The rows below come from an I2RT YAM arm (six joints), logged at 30 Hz.
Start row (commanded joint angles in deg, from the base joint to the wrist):
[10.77 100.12 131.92 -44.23 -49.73 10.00]
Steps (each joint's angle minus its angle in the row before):
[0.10 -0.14 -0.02 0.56 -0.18 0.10]
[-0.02 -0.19 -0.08 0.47 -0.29 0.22]
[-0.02 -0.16 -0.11 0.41 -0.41 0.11]
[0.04 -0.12 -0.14 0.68 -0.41 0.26]
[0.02 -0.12 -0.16 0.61 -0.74 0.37]
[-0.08 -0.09 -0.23 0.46 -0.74 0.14]
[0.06 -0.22 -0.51 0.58 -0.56 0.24]
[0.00 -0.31 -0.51 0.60 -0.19 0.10]
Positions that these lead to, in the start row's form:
[10.87 99.98 131.90 -43.67 -49.91 10.10]
[10.85 99.79 131.82 -43.20 -50.20 10.32]
[10.83 99.63 131.71 -42.79 -50.61 10.43]
[10.87 99.51 131.57 -42.11 -51.02 10.69]
[10.89 99.39 131.41 -41.50 -51.76 11.06]
[10.81 99.30 131.18 -41.04 -52.50 11.20]
[10.87 99.08 130.67 -40.46 -53.06 11.44]
[10.87 98.77 130.16 -39.86 -53.25 11.54]

